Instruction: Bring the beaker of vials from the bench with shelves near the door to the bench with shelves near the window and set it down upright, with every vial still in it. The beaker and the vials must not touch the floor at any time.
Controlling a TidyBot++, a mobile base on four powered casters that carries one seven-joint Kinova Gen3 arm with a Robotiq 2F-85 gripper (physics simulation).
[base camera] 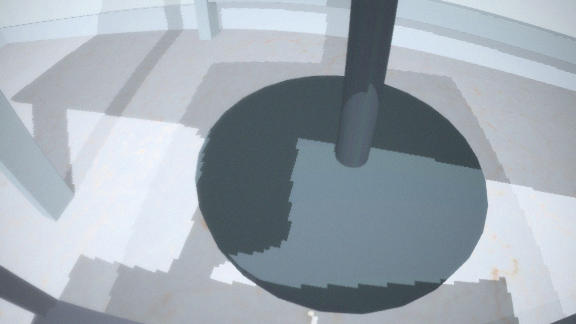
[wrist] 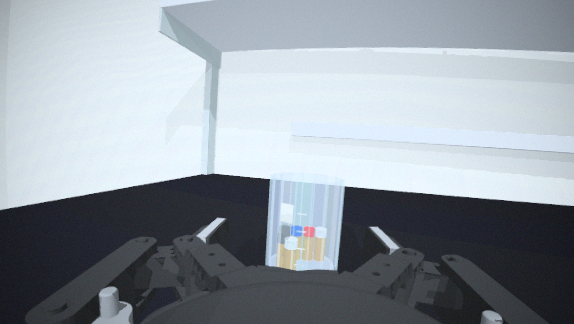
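Observation:
The clear beaker [wrist: 306, 200] stands upright on the black bench top [wrist: 115, 220] in the wrist view, a little right of the middle. Several vials [wrist: 308, 247] with blue, red and white caps stand inside it. My gripper [wrist: 296, 237] is wide open, with one finger to the left of the beaker and one to the right, both apart from it. The beaker's lower edge is partly hidden behind the gripper's body, so how far it stands beyond the fingertips is hard to tell. The beaker does not show in the base camera view.
In the wrist view a shelf [wrist: 375, 25] hangs above the bench, with a post [wrist: 211, 120] at the back left. In the base camera view a stool's round base [base camera: 400, 220] and column [base camera: 367, 60] stand close ahead, with a bench leg [base camera: 30, 160] at the left.

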